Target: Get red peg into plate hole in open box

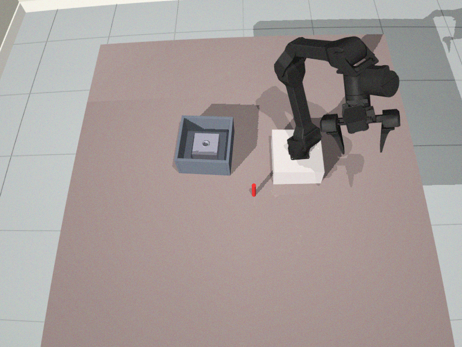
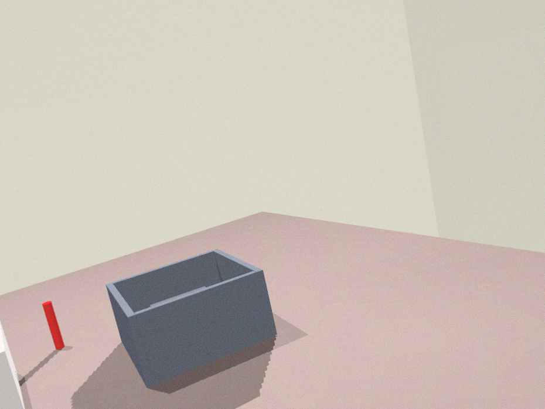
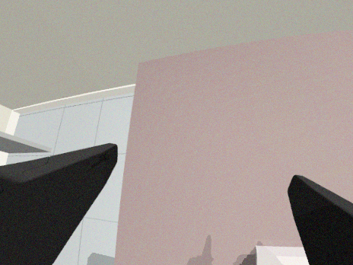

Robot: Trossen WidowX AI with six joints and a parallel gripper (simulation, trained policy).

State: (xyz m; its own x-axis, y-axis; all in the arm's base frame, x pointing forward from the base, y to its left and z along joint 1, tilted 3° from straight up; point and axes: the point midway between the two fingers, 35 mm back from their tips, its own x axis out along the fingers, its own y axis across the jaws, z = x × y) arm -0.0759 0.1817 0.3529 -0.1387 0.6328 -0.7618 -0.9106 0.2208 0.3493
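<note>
Now: the red peg 370 mm below my gripper tip, 260 mm ahead of it and 100 mm to the right of it. The rest, counted from my gripper tip: grey box 420 mm ahead, 390 mm below, 290 mm to the right; then plate 420 mm ahead, 370 mm below, 290 mm to the right.
</note>
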